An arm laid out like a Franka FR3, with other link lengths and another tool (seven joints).
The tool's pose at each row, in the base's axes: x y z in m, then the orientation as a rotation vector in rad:
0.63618, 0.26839, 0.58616, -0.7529, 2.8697, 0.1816
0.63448, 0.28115, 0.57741, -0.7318, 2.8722, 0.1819
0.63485, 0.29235, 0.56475, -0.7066, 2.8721, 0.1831
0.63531, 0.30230, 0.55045, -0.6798, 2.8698, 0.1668
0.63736, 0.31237, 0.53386, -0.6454, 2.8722, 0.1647
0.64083, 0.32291, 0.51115, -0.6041, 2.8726, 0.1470
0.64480, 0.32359, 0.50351, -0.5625, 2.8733, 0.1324
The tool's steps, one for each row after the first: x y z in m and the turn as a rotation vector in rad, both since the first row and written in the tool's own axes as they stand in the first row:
-0.00291, 0.01123, 0.01037, 0.0018, -0.0034, 0.0139
-0.00611, 0.01979, 0.02460, 0.0039, -0.0102, 0.0299
-0.00847, 0.02711, 0.04024, 0.0182, -0.0173, 0.0455
-0.01181, 0.03357, 0.05835, 0.0229, -0.0232, 0.0679
-0.01540, 0.03928, 0.08271, 0.0391, -0.0303, 0.0936
-0.01766, 0.03733, 0.09081, 0.0531, -0.0371, 0.1198

